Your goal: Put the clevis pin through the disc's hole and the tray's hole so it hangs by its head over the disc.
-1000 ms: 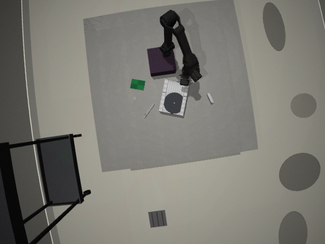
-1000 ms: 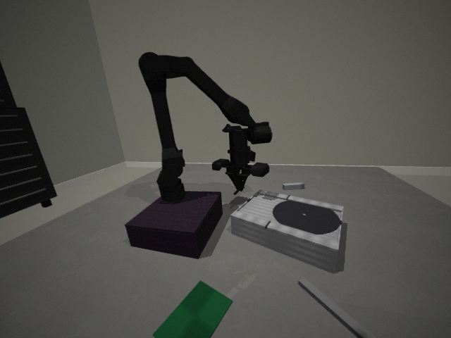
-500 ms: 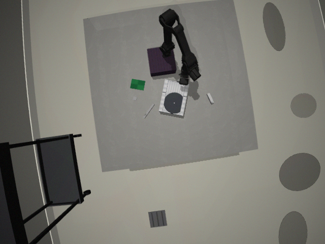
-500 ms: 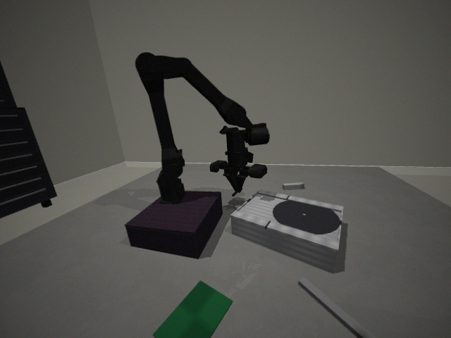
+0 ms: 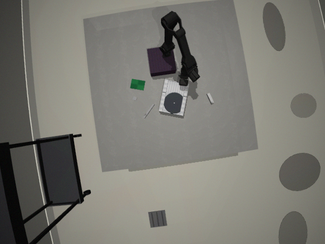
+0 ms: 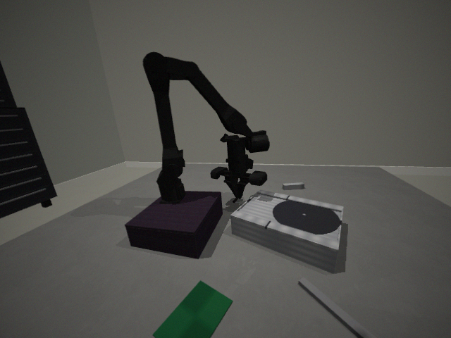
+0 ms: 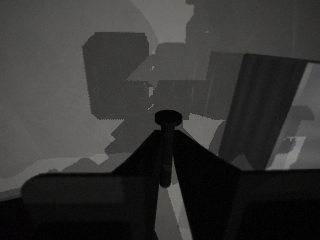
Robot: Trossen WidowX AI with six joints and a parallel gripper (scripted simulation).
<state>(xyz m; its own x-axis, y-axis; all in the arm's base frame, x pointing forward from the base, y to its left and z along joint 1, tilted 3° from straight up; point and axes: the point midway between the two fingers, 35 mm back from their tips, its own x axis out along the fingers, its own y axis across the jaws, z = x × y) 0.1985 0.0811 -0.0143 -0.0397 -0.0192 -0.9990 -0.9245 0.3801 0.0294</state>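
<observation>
Now: the rimmed steel tray 140 mm ahead of my gripper tip, 120 mm to the right of it and 10 mm above it. Also, from my gripper tip: dark aluminium disc 180 mm ahead, 120 mm to the right, 20 mm above; green flat patch 40 mm behind, 360 mm to the right, 40 mm below; steel clevis pin 10 mm to the right, 10 mm above.
</observation>
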